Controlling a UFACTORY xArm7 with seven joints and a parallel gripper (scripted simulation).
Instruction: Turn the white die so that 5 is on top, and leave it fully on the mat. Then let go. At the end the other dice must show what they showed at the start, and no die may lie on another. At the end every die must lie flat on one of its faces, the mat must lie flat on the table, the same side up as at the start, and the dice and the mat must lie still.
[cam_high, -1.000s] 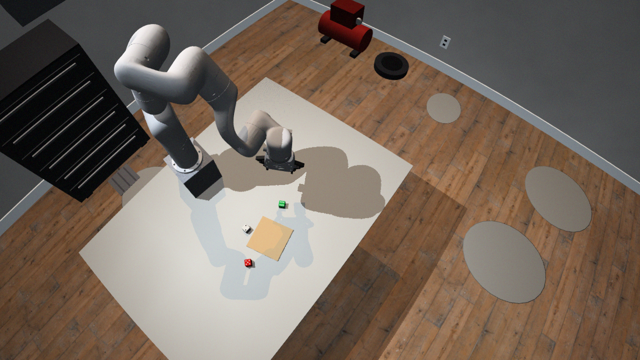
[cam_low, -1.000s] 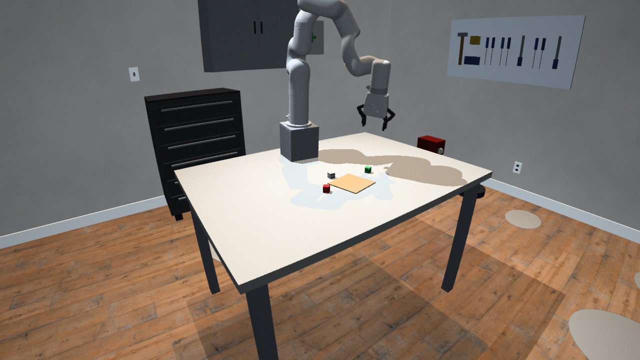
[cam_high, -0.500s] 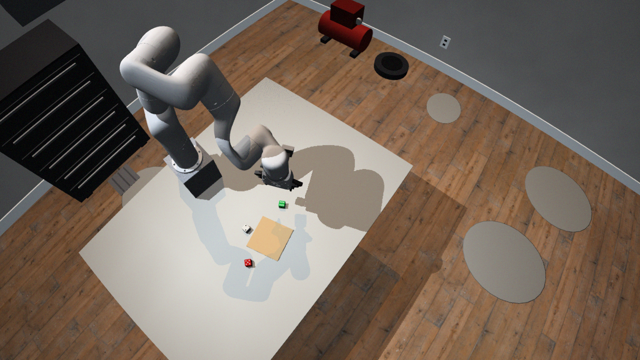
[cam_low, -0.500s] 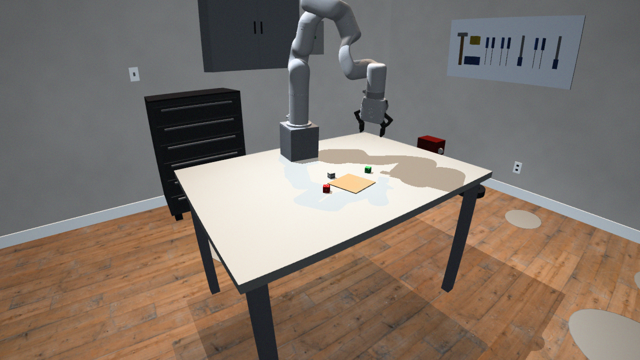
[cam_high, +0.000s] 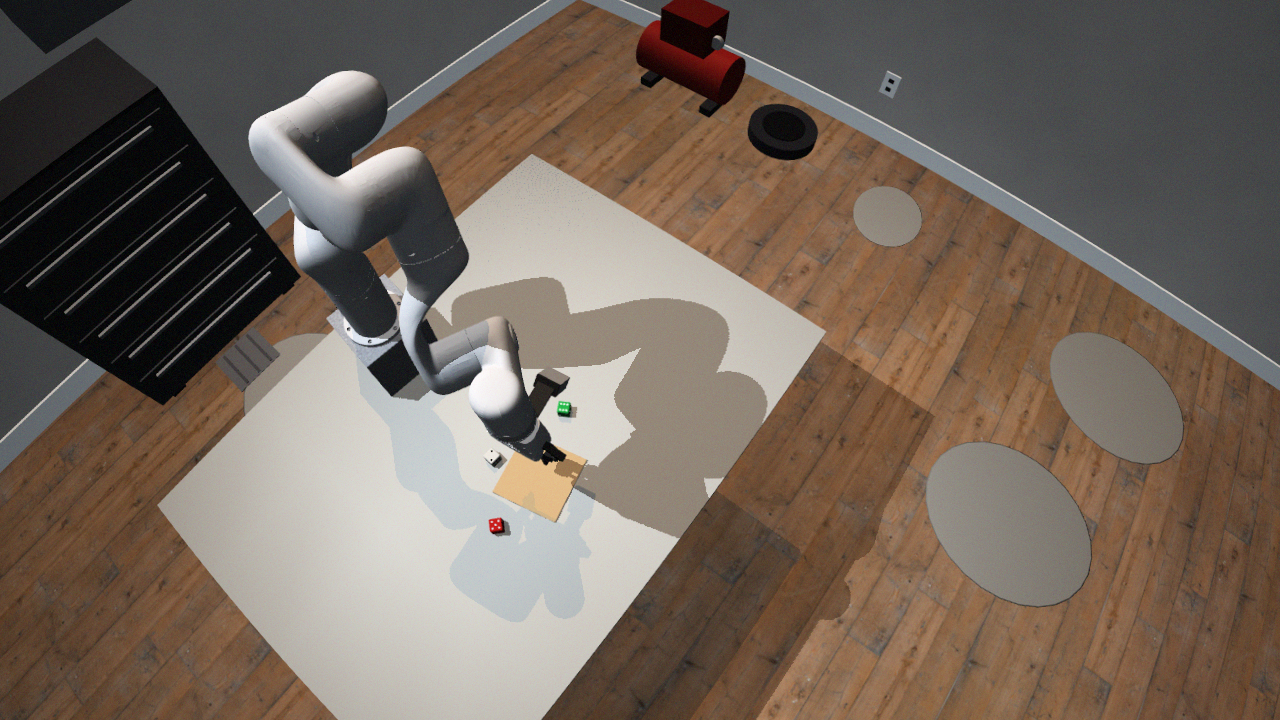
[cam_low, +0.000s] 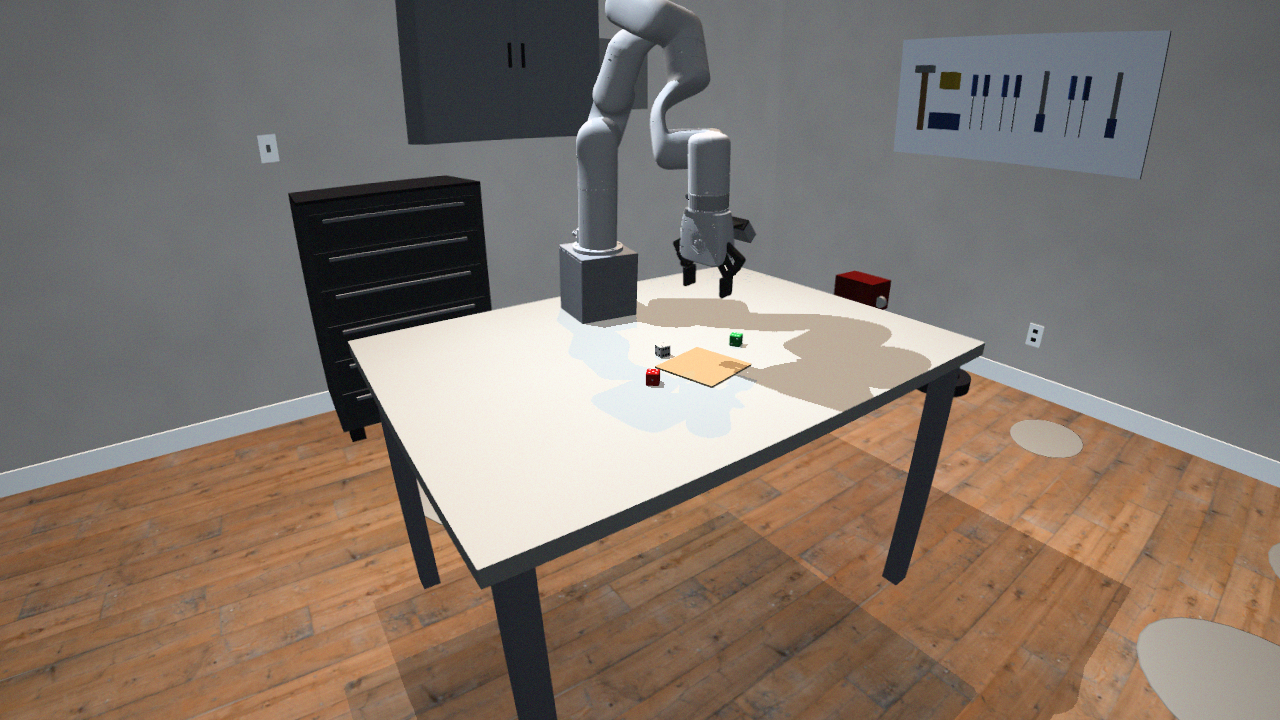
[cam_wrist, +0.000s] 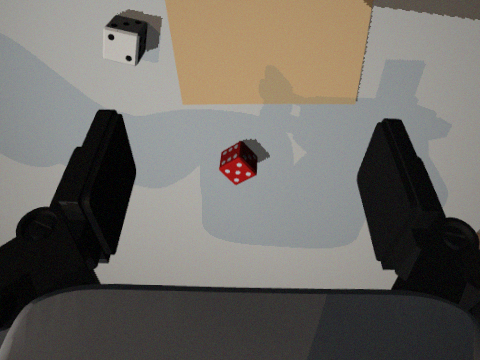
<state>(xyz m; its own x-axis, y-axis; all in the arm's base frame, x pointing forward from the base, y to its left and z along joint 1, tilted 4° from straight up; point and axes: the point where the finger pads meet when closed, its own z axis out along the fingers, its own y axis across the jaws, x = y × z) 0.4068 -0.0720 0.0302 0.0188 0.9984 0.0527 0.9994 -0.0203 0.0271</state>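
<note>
The red die is 10 mm behind my hand, 140 mm to the right of it and 150 mm below it. Also, from my hand: white die: 90 mm behind, 20 mm to the right, 150 mm below; then green die: 20 mm behind, 130 mm to the left, 150 mm below; then tan mat: 10 mm ahead, 10 mm to the right, 160 mm below.
</note>
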